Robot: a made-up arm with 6 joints. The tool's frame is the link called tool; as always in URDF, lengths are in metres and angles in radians. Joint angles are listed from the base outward.
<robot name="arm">
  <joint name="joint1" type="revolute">
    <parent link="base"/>
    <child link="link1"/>
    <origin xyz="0.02 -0.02 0.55" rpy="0 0 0"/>
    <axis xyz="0 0 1"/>
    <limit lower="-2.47" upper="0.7"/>
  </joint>
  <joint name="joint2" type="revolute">
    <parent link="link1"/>
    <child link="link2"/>
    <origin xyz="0.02 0.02 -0.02" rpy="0 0 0"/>
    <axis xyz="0.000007 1 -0.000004"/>
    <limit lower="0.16" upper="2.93"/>
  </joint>
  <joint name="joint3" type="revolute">
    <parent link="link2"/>
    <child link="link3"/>
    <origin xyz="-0.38 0.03 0.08" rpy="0 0 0"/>
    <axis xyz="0.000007 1 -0.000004"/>
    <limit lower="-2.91" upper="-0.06"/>
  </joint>
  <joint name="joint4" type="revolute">
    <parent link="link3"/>
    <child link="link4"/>
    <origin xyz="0.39 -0.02 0.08" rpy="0 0 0"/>
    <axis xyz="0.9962 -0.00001 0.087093"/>
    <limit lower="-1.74" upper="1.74"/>
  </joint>
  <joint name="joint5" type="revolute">
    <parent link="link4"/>
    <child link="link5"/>
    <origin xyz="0.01 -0.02 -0.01" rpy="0 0 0"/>
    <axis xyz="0.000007 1 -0.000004"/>
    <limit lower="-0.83" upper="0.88"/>
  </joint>
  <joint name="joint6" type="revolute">
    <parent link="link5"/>
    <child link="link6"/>
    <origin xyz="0.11 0.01 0.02" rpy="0 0 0"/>
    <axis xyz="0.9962 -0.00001 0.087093"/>
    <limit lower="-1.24" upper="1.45"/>
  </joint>
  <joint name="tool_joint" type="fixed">
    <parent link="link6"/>
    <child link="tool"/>
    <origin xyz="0.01 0.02 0" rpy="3.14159 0 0"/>
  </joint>
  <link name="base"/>
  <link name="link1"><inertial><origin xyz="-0.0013 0.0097 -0.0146"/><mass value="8.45"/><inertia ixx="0.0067" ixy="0" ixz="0" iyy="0.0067" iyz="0" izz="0.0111"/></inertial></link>
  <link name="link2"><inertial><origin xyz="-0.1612 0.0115 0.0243"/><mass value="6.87"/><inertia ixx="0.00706" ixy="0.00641" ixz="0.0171" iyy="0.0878" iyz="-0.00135" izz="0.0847"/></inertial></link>
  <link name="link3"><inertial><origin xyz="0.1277 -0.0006 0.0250"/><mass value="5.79"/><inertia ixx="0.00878" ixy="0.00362" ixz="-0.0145" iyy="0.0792" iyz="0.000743" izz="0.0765"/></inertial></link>
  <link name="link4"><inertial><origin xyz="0.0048 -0.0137 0.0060"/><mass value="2.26"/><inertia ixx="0.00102" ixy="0" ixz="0.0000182" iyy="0.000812" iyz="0" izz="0.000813"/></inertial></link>
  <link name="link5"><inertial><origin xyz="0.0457 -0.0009 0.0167"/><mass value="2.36"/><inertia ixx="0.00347" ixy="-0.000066" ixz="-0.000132" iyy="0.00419" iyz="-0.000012" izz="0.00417"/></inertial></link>
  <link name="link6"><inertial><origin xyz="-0.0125 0.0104 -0.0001"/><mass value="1.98"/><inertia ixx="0.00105" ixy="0" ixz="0.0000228" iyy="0.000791" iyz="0" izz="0.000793"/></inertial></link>
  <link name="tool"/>
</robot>
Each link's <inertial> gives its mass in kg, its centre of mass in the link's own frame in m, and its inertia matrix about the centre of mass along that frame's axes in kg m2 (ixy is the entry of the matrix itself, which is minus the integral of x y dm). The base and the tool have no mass. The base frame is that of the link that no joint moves.
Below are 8 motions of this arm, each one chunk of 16 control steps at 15 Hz.
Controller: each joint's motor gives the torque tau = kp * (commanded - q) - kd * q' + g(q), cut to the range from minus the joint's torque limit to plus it. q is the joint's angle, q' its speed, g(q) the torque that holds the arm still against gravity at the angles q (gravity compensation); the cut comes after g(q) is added. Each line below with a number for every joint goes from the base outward.
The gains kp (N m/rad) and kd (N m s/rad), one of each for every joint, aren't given. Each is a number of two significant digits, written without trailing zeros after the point. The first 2 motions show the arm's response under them.
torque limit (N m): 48 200 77 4.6 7.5 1.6
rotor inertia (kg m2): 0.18 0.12 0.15 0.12 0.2 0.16
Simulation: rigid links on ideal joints. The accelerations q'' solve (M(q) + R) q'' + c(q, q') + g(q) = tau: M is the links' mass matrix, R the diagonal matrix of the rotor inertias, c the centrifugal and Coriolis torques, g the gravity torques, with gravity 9.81 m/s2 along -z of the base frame. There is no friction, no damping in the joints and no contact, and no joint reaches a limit. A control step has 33 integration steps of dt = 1/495 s. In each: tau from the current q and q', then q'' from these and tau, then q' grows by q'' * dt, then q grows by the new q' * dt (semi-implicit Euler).
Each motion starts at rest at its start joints. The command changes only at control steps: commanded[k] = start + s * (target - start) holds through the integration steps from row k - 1 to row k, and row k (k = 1, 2, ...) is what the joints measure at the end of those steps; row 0 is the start. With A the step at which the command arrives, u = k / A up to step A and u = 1 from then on. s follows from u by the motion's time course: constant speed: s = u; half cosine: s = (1 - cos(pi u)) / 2; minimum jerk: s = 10 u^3 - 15 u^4 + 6 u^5; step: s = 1 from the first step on.
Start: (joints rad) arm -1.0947 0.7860 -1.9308 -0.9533 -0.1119 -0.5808
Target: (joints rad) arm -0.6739 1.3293 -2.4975 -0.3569 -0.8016 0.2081
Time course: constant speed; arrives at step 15
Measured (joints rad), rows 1 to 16:
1: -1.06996 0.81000 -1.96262 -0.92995 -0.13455 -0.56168
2: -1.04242 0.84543 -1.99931 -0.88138 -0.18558 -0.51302
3: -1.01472 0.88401 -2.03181 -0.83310 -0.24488 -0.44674
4: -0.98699 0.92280 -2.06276 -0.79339 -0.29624 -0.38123
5: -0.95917 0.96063 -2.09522 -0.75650 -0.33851 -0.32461
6: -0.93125 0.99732 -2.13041 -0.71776 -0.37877 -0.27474
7: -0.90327 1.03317 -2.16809 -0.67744 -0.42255 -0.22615
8: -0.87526 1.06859 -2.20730 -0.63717 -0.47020 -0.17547
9: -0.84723 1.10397 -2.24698 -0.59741 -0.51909 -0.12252
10: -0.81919 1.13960 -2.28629 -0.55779 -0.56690 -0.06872
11: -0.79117 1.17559 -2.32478 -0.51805 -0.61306 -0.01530
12: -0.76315 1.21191 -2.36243 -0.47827 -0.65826 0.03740
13: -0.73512 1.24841 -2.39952 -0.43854 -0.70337 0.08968
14: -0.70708 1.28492 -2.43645 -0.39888 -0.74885 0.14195
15: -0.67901 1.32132 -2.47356 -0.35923 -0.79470 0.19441
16: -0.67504 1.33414 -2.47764 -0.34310 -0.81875 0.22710
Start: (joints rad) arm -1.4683 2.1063 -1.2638 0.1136 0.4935 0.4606
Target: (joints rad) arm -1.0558 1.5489 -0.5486 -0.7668 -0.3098 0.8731
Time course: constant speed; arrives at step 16
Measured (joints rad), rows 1 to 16:
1: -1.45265 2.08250 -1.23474 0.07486 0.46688 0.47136
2: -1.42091 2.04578 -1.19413 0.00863 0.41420 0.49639
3: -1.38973 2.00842 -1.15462 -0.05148 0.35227 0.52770
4: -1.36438 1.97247 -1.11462 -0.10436 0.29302 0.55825
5: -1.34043 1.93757 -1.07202 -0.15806 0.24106 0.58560
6: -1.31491 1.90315 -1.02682 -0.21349 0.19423 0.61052
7: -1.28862 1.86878 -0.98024 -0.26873 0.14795 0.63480
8: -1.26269 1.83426 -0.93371 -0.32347 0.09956 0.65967
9: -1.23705 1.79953 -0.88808 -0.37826 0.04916 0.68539
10: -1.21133 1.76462 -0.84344 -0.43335 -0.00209 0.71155
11: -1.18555 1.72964 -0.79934 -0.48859 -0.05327 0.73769
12: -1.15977 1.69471 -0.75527 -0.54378 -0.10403 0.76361
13: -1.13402 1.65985 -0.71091 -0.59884 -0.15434 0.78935
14: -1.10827 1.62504 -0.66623 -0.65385 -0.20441 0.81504
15: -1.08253 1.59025 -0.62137 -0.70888 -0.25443 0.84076
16: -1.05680 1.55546 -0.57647 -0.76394 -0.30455 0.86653
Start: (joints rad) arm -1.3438 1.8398 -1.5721 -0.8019 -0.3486 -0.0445
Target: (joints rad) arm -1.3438 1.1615 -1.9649 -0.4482 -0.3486 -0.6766
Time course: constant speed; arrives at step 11
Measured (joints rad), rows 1 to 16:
1: -1.34422 1.80776 -1.55593 -0.78431 -0.33626 -0.06662
2: -1.34435 1.75059 -1.56625 -0.74736 -0.31862 -0.12205
3: -1.34461 1.68282 -1.61229 -0.70747 -0.31539 -0.19485
4: -1.34458 1.61198 -1.67552 -0.67291 -0.32983 -0.26472
5: -1.34394 1.54234 -1.73722 -0.64199 -0.34998 -0.32443
6: -1.34340 1.47625 -1.78808 -0.61120 -0.36289 -0.37765
7: -1.34335 1.41415 -1.82697 -0.57928 -0.36397 -0.43064
8: -1.34350 1.35481 -1.85737 -0.54680 -0.35692 -0.48663
9: -1.34361 1.29634 -1.88434 -0.51444 -0.34837 -0.54519
10: -1.34365 1.23720 -1.91233 -0.48224 -0.34288 -0.60438
11: -1.34360 1.17668 -1.94387 -0.45007 -0.34149 -0.66281
12: -1.34279 1.14479 -1.99751 -0.43894 -0.35702 -0.69765
13: -1.34260 1.13565 -2.02783 -0.44717 -0.38187 -0.69837
14: -1.34284 1.14033 -2.02550 -0.45310 -0.39043 -0.68326
15: -1.34338 1.15142 -2.00242 -0.45137 -0.37532 -0.67135
16: -1.34391 1.16233 -1.97394 -0.44779 -0.34970 -0.66929

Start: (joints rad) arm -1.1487 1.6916 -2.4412 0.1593 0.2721 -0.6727
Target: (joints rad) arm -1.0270 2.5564 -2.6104 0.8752 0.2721 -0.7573
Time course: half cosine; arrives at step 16
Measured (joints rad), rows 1 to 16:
1: -1.14764 1.69615 -2.44647 0.16286 0.27084 -0.67296
2: -1.14428 1.71244 -2.46071 0.17771 0.26597 -0.67407
3: -1.13871 1.74425 -2.47907 0.20817 0.25804 -0.67658
4: -1.13134 1.79254 -2.49595 0.25263 0.25129 -0.68081
5: -1.12250 1.85607 -2.50829 0.30774 0.24953 -0.68681
6: -1.11245 1.93191 -2.51590 0.37083 0.25327 -0.69433
7: -1.10146 2.01613 -2.52049 0.43955 0.26017 -0.70292
8: -1.08980 2.10444 -2.52439 0.51117 0.26727 -0.71201
9: -1.07786 2.19275 -2.52947 0.58273 0.27266 -0.72110
10: -1.06609 2.27744 -2.53651 0.65143 0.27599 -0.72977
11: -1.05500 2.35549 -2.54514 0.71475 0.27789 -0.73772
12: -1.04510 2.42430 -2.55423 0.77039 0.27917 -0.74473
13: -1.03686 2.48164 -2.56245 0.81626 0.28039 -0.75060
14: -1.03064 2.52556 -2.56877 0.85060 0.28170 -0.75517
15: -1.02671 2.55442 -2.57264 0.87207 0.28300 -0.75826
16: -1.02523 2.56702 -2.57404 0.87989 0.28406 -0.75974

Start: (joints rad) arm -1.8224 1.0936 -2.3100 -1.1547 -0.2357 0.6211
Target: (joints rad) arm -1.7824 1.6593 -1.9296 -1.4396 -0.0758 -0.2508
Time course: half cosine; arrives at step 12
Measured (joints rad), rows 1 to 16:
1: -1.82164 1.09799 -2.31296 -1.15702 -0.23571 0.61566
2: -1.81948 1.11451 -2.31753 -1.16646 -0.23467 0.59138
3: -1.81621 1.14821 -2.31369 -1.18586 -0.22934 0.54058
4: -1.81221 1.20064 -2.29236 -1.21458 -0.21599 0.46130
5: -1.80779 1.26955 -2.25022 -1.25026 -0.19333 0.35643
6: -1.80315 1.34950 -2.19017 -1.29002 -0.16408 0.23378
7: -1.79846 1.43303 -2.11946 -1.33043 -0.13364 0.10568
8: -1.79401 1.51222 -2.04715 -1.36797 -0.10732 -0.01498
9: -1.79003 1.58018 -1.98177 -1.39977 -0.08800 -0.11767
10: -1.78665 1.63201 -1.92981 -1.42395 -0.07578 -0.19577
11: -1.78424 1.66494 -1.89489 -1.43930 -0.06945 -0.24598
12: -1.78317 1.67788 -1.87794 -1.44504 -0.06789 -0.26776
13: -1.78295 1.67558 -1.88083 -1.44342 -0.06971 -0.26648
14: -1.78269 1.66703 -1.90006 -1.44009 -0.07303 -0.25564
15: -1.78231 1.65857 -1.92339 -1.43856 -0.07636 -0.24758
16: -1.78206 1.65346 -1.94039 -1.43852 -0.07859 -0.24602

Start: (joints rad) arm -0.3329 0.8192 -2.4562 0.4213 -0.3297 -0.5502
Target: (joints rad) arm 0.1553 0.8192 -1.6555 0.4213 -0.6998 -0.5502
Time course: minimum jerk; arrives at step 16
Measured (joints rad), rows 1 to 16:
1: -0.33194 0.81903 -2.45548 0.42113 -0.33011 -0.55019
2: -0.32577 0.81805 -2.45047 0.42023 -0.33335 -0.55011
3: -0.31057 0.81609 -2.43611 0.41874 -0.34378 -0.54989
4: -0.28458 0.81374 -2.40763 0.41732 -0.36452 -0.54954
5: -0.24793 0.81186 -2.36184 0.41653 -0.39525 -0.54917
6: -0.20231 0.81121 -2.29787 0.41673 -0.43306 -0.54893
7: -0.15023 0.81213 -2.21747 0.41804 -0.47426 -0.54895
8: -0.09476 0.81451 -2.12481 0.42032 -0.51589 -0.54927
9: -0.03913 0.81782 -2.02589 0.42306 -0.55590 -0.54982
10: 0.01357 0.82131 -1.92773 0.42560 -0.59281 -0.55045
11: 0.06041 0.82422 -1.83742 0.42744 -0.62540 -0.55101
12: 0.09883 0.82605 -1.76119 0.42837 -0.65252 -0.55140
13: 0.12706 0.82667 -1.70341 0.42842 -0.67323 -0.55156
14: 0.14466 0.82628 -1.66586 0.42778 -0.68699 -0.55151
15: 0.15287 0.82514 -1.64734 0.42664 -0.69414 -0.55131
16: 0.15493 0.82344 -1.64349 0.42501 -0.69651 -0.55100

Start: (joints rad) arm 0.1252 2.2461 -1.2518 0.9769 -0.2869 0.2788
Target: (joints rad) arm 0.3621 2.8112 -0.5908 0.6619 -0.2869 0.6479
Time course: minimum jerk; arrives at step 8
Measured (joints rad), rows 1 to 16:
1: 0.12753 2.25089 -1.25176 0.97250 -0.28993 0.28128
2: 0.14239 2.28103 -1.24603 0.94524 -0.30640 0.29821
3: 0.17882 2.35651 -1.21041 0.88193 -0.33417 0.34222
4: 0.23534 2.47893 -1.11939 0.79595 -0.34945 0.41606
5: 0.29949 2.62552 -0.96817 0.71685 -0.32658 0.50956
6: 0.34521 2.75339 -0.77961 0.67106 -0.26685 0.59719
7: 0.36196 2.82214 -0.60507 0.66794 -0.20853 0.65405
8: 0.36390 2.83099 -0.50449 0.68526 -0.18884 0.67214
9: 0.36295 2.82136 -0.49478 0.68928 -0.21602 0.66359
10: 0.36228 2.81468 -0.53659 0.67384 -0.26546 0.64920
11: 0.36191 2.81048 -0.58281 0.65645 -0.30439 0.64193
12: 0.36180 2.80814 -0.60932 0.65016 -0.31744 0.64281
13: 0.36187 2.80825 -0.61398 0.65369 -0.30929 0.64681
14: 0.36202 2.80987 -0.60554 0.65971 -0.29358 0.64947
15: 0.36214 2.81139 -0.59431 0.66347 -0.28179 0.64965
16: 0.36219 2.81204 -0.58691 0.66439 -0.27819 0.64851

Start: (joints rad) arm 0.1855 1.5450 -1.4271 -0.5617 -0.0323 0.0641
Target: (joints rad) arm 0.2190 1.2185 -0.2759 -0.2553 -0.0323 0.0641
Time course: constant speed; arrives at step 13
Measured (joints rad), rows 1 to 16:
1: 0.18686 1.52324 -1.38635 -0.54852 -0.03690 0.06461
2: 0.19051 1.49457 -1.31682 -0.52105 -0.04294 0.06521
3: 0.19359 1.46968 -1.23204 -0.49308 -0.04573 0.06555
4: 0.19588 1.44761 -1.13759 -0.46874 -0.04207 0.06531
5: 0.19824 1.42539 -1.03961 -0.44540 -0.03406 0.06458
6: 0.20080 1.40155 -0.94359 -0.42148 -0.02720 0.06380
7: 0.20343 1.37628 -0.85205 -0.39750 -0.02520 0.06341
8: 0.20607 1.35042 -0.76442 -0.37407 -0.02766 0.06350
9: 0.20869 1.32465 -0.67853 -0.35099 -0.03161 0.06389
10: 0.21128 1.29925 -0.59235 -0.32779 -0.03429 0.06426
11: 0.21385 1.27414 -0.50486 -0.30428 -0.03474 0.06442
12: 0.21642 1.24917 -0.41615 -0.28058 -0.03368 0.06437
13: 0.21901 1.22418 -0.32681 -0.25686 -0.03237 0.06421
14: 0.21968 1.21995 -0.26615 -0.24467 -0.02279 0.06327
15: 0.21927 1.22070 -0.24412 -0.24682 -0.00947 0.06196
16: 0.21911 1.21998 -0.24846 -0.25272 -0.00858 0.06162

